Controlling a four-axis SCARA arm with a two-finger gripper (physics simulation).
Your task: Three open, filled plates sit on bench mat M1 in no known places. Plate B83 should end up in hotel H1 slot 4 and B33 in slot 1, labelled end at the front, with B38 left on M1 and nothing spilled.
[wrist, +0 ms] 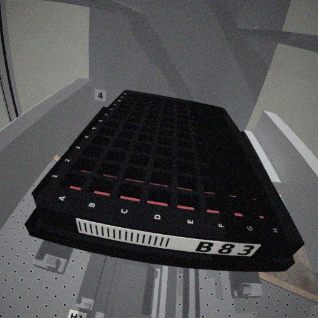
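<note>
The black plate B83 (150,165) fills the middle of the wrist view, open at the top, its white label facing the camera and looking level. The wells are dark, so their contents cannot be made out; no spill shows. My gripper (176,108) is shut on this plate, with a broad grey finger along each side. A tag marked 4 (100,95) shows just left of the plate's far end. A tag marked H1 (77,314) is cut off at the bottom edge. Whether the plate rests on a slot support is hidden. B33, B38 and mat M1 cannot be made out.
Grey panels (115,55) stand behind the plate. Grey blocks (50,257) (245,287) and rails show below its front edge, over a perforated light surface (20,270). A brown, wood-like surface (292,280) shows at the lower right.
</note>
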